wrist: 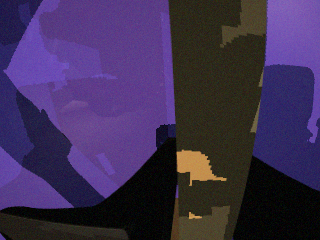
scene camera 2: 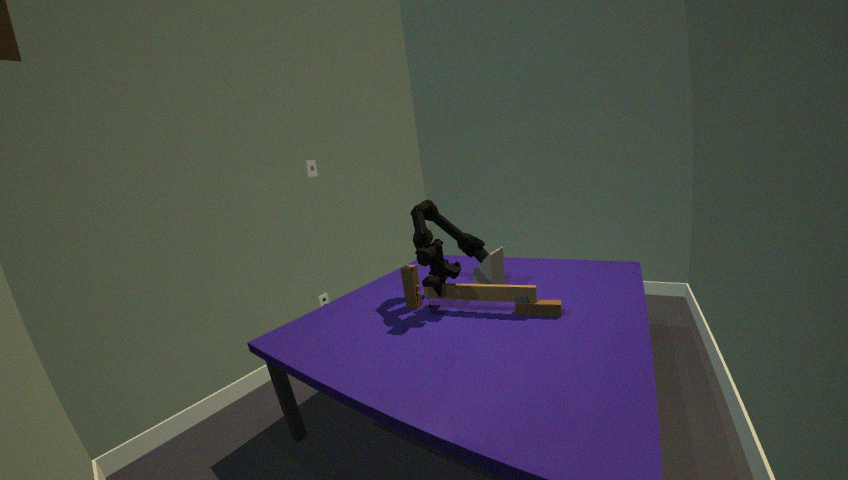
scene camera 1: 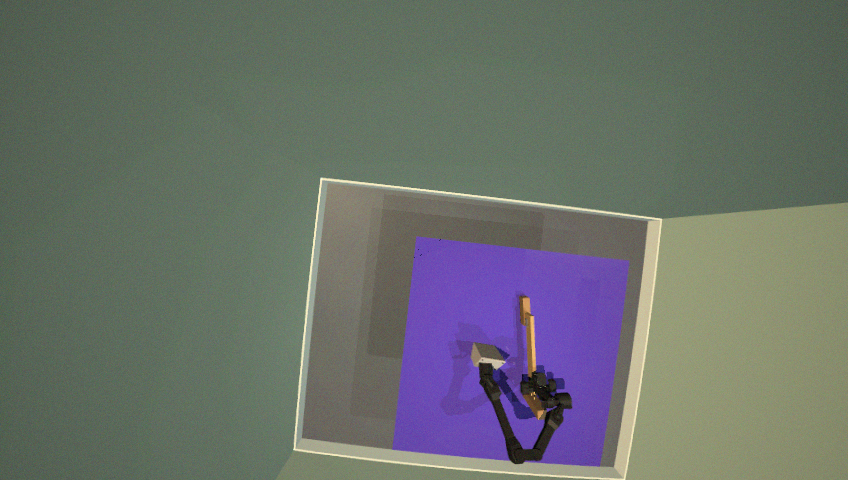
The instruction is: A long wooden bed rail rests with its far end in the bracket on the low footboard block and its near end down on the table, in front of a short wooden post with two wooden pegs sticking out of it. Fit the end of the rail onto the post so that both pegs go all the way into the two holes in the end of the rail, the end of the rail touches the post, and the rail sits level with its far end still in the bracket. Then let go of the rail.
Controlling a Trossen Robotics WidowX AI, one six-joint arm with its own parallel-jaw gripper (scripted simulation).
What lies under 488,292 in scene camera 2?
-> A wooden rail.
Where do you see a wooden rail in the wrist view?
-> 218,60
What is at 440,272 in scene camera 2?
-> The gripper.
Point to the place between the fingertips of the gripper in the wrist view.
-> At 193,144
